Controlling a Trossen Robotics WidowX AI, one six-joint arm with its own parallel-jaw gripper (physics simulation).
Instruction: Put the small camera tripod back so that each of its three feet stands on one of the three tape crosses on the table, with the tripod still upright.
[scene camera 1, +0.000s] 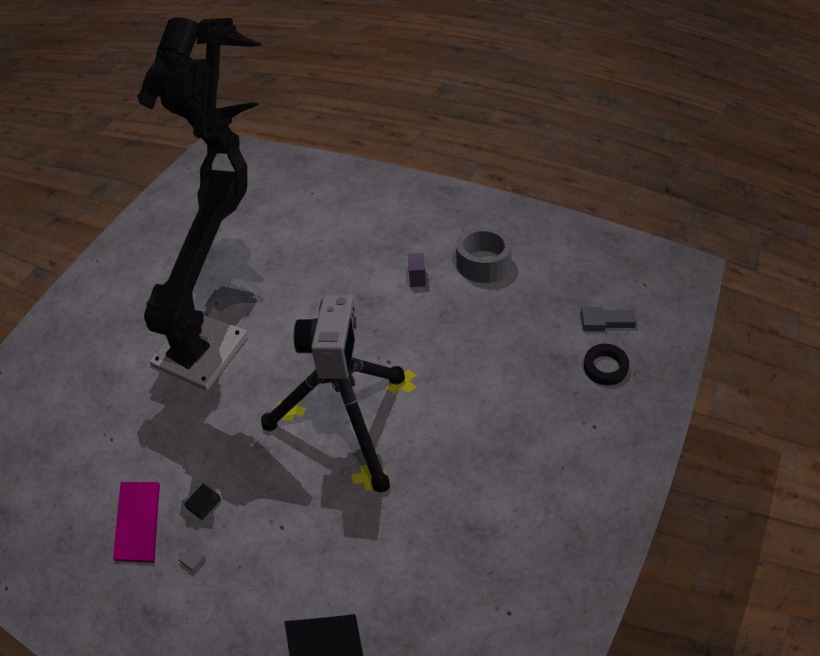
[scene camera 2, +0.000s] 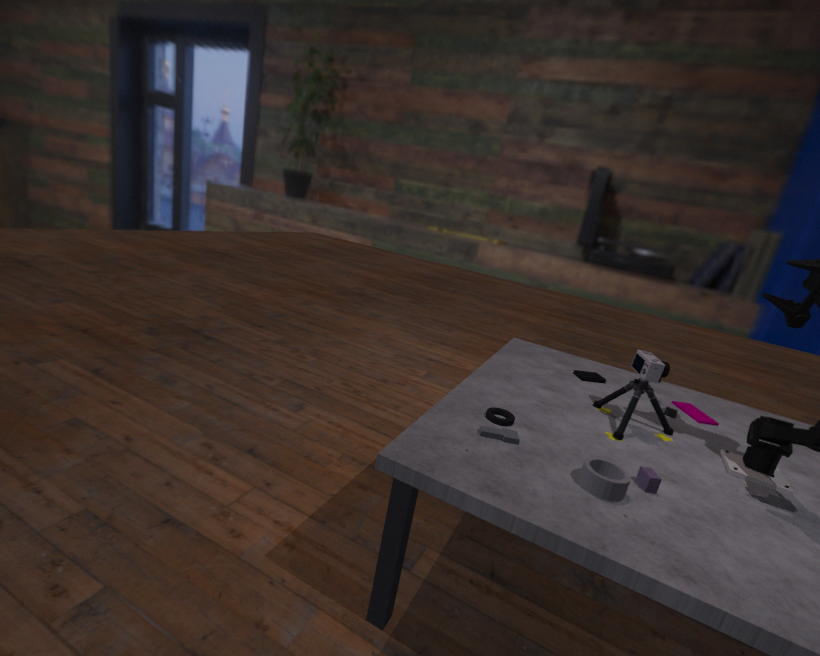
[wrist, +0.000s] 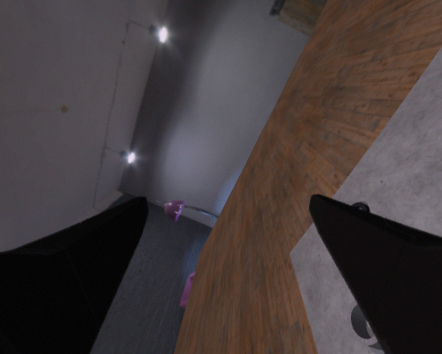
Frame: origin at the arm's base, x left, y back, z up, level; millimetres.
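Where they show: gripper, fingertip midpoint: (scene camera 1: 258, 74) (scene camera 2: 774, 278) (wrist: 229, 203); arm's base, link origin: (scene camera 1: 187, 350) (scene camera 2: 758, 467).
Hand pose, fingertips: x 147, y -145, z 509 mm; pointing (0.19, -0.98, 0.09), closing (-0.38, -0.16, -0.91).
Note:
Things, the pixels of their top centre, and the offset from my fingertips.
- left yellow cross, top centre: (scene camera 1: 290, 408) dx -138, dy -88, dz -521 mm
- right cross, top centre: (scene camera 1: 401, 381) dx +2, dy -207, dz -521 mm
- front cross, top centre: (scene camera 1: 369, 476) dx -180, dy -270, dz -521 mm
- grey ring, top centre: (scene camera 1: 483, 244) (scene camera 2: 607, 469) (wrist: 363, 320) dx +313, dy -184, dz -474 mm
- purple block, top centre: (scene camera 1: 416, 261) (scene camera 2: 650, 472) dx +219, dy -99, dz -482 mm
- grey bar, top centre: (scene camera 1: 609, 315) (scene camera 2: 499, 431) dx +299, dy -449, dz -507 mm
- black ring, top centre: (scene camera 1: 607, 361) (scene camera 2: 500, 414) (wrist: 356, 212) dx +198, dy -488, dz -507 mm
- magenta slab, top centre: (scene camera 1: 135, 520) (scene camera 2: 694, 411) dx -470, dy -16, dz -514 mm
- black block, top centre: (scene camera 1: 201, 499) (scene camera 2: 671, 410) dx -370, dy -87, dz -507 mm
- small grey block, top centre: (scene camera 1: 190, 557) dx -463, dy -138, dz -510 mm
- black slab, top centre: (scene camera 1: 322, 638) (scene camera 2: 590, 374) dx -456, dy -380, dz -507 mm
The black tripod (scene camera 1: 361, 428) (scene camera 2: 629, 411) stands upright on the table, bearing a white camera (scene camera 1: 333, 348) (scene camera 2: 649, 366). Its left foot (scene camera 1: 269, 422) is beside the left yellow cross (scene camera 1: 294, 411), to the left of it. Its back right foot (scene camera 1: 395, 374) is at the upper left part of the right cross (scene camera 1: 408, 381). Its front foot (scene camera 1: 380, 482) is at the lower right edge of the front cross (scene camera 1: 361, 476). My gripper (scene camera 1: 258, 74) (scene camera 2: 778, 279) (wrist: 229, 203) is open and empty, high above the table and well away from the tripod. The tripod does not show in the wrist view.
A grey ring (scene camera 1: 483, 270) and purple block (scene camera 1: 417, 270) stand behind the tripod. A grey bar (scene camera 1: 593, 319) and black ring (scene camera 1: 606, 378) lie right. A magenta slab (scene camera 1: 136, 521), black block (scene camera 1: 202, 501) and small grey block (scene camera 1: 192, 562) lie front left; a black slab (scene camera 1: 324, 636) lies in front.

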